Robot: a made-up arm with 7 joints.
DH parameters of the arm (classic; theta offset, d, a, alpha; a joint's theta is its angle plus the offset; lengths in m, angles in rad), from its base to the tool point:
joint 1: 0 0.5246 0 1.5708
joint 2: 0 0.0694 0 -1.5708
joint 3: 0 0.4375 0.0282 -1.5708
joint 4: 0 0.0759 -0.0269 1.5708
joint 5: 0 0.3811 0 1.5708
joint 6: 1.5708 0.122 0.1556 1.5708
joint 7: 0 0.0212 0 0
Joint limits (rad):
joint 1: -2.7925..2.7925
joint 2: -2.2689..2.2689
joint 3: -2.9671..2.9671
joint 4: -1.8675..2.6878
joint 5: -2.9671..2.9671
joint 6: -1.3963..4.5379
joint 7: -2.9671..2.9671
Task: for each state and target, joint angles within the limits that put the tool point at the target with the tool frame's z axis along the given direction. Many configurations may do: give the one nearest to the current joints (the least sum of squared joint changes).
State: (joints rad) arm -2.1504 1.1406 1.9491 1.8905 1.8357 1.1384 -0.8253
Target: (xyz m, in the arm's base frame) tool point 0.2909 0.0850 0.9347 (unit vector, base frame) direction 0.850 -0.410 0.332
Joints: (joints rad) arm -1.7585 1.0769 1.0196 1.6304 1.5820 1.4407 -0.8253
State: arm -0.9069 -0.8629 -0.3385 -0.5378 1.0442 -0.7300 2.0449
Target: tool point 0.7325 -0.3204 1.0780 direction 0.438 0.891 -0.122
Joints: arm -0.4337 -1.0629 0.0789 -0.4003 1.4040 -0.1126 2.0449
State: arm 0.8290 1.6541 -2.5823 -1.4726 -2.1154 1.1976 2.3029
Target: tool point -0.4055 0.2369 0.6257 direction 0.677 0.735 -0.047
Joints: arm 0.2113 2.2616 -1.7932 -1.8675 -2.1565 0.6378 2.3029
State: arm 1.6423 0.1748 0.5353 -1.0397 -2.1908 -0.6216 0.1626
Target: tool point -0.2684 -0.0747 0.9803 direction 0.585 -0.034 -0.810
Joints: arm 1.1124 -0.4699 -0.4071 -1.3610 -2.6033 -1.0167 0.1626
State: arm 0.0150 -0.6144 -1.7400 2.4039 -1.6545 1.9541 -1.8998
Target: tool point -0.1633 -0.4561 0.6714 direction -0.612 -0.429 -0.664
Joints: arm -0.8325 -0.8274 -1.8325 2.6656 -1.1072 2.3096 -1.8998
